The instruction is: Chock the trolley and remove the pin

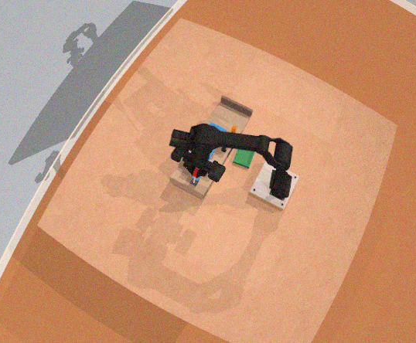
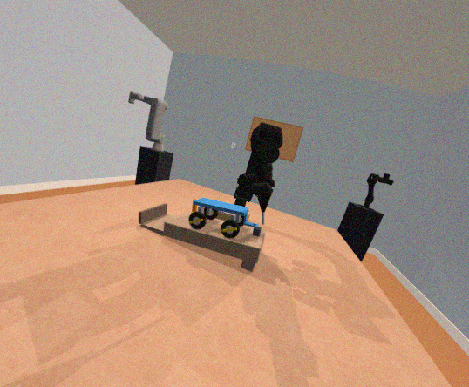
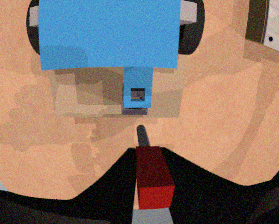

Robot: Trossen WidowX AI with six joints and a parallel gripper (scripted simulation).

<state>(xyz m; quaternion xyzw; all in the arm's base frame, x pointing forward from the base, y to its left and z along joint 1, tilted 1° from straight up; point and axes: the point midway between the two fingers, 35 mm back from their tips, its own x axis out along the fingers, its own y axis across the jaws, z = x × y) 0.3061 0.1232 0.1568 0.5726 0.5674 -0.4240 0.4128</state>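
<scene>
The green tray lies 11 cm behind my gripper tip, 23 cm to the right of it and 18 cm below it. Also, from my gripper tip: blue trolley 2 cm ahead, 13 cm to the right, 6 cm below; red-headed stop pin right at my gripper tip; ramp 2 cm ahead, 13 cm to the right, 13 cm below.
</scene>
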